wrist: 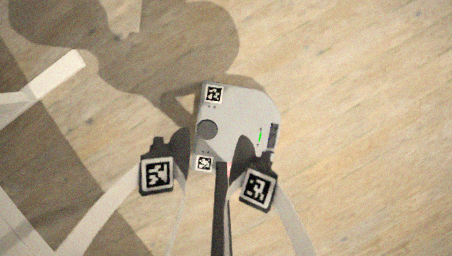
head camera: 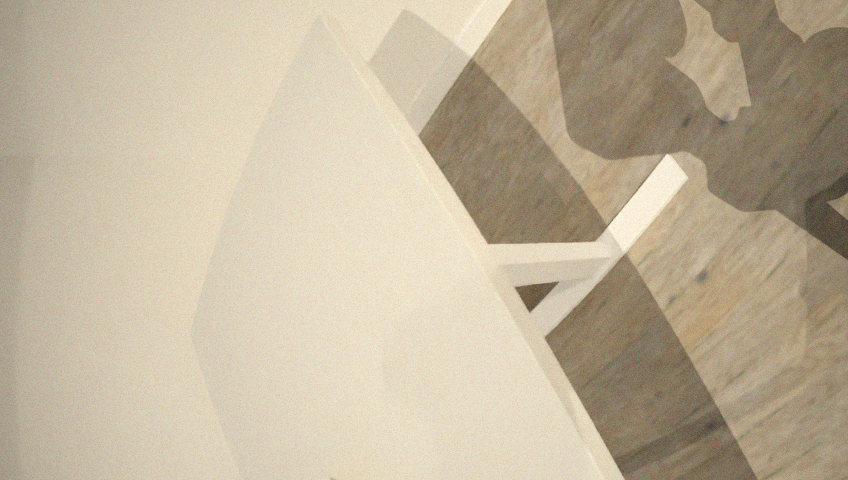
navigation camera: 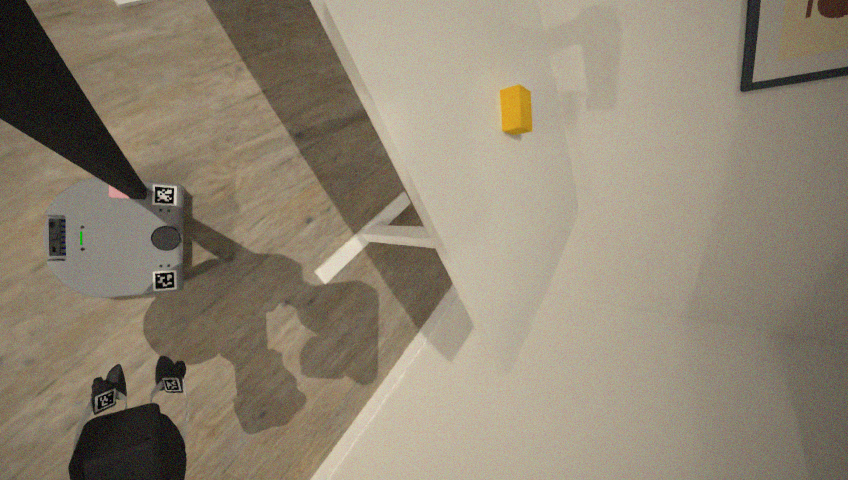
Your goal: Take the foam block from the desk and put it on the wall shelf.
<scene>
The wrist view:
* my gripper: 212, 149
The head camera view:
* white desk: 352, 313
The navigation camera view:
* my gripper: 143, 370
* yellow foam block: 516, 111
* white desk: 499, 208
</scene>
